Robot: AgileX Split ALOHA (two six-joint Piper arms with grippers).
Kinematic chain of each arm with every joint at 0, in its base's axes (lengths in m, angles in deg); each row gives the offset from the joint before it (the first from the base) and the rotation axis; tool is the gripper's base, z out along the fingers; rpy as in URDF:
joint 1: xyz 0 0 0.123 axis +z
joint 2: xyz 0 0 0 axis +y
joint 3: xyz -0.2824 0 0.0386 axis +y
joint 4: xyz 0.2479 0 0.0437 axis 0.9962 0 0.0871
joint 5: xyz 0 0 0 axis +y
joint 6: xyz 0.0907 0 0.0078 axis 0.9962 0 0.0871
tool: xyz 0 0 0 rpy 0 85 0
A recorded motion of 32 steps. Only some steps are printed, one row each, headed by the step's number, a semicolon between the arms.
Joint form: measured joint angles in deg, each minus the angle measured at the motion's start. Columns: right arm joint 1, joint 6, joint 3, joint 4, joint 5, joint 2; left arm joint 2, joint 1, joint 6, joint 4, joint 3, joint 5.
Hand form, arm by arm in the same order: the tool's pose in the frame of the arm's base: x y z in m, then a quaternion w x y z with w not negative. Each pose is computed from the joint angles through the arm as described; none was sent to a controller.
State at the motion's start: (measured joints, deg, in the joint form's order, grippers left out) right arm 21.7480 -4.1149 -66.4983 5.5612 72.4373 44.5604; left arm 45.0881 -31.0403 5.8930 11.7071 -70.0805 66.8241
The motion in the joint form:
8: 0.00 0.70 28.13 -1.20 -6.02 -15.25; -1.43 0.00 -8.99 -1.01 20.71 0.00
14: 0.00 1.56 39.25 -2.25 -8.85 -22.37; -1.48 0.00 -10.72 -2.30 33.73 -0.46
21: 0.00 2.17 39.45 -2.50 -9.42 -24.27; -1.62 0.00 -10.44 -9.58 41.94 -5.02
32: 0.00 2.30 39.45 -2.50 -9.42 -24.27; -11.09 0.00 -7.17 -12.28 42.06 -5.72
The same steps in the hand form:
8: 0.0590 0.0304 0.3052 0.31221 -0.20295 0.92383 0.08879; 0.1066 -0.0460 0.3398 0.30459 0.23978 0.92180 0.00341
14: 0.0448 0.0230 0.2576 0.30364 -0.19582 0.92898 0.08034; 0.0984 -0.0433 0.2741 0.20048 0.23998 0.94966 0.01911
21: 0.0415 0.0212 0.2587 0.32206 -0.19014 0.92370 0.08309; 0.0873 -0.0490 0.2353 0.15320 0.23229 0.96001 -0.03076
32: 0.0415 0.0212 0.2587 0.32197 -0.18909 0.92391 0.08346; 0.0690 -0.0425 0.2501 0.23035 0.24799 0.93824 -0.07177

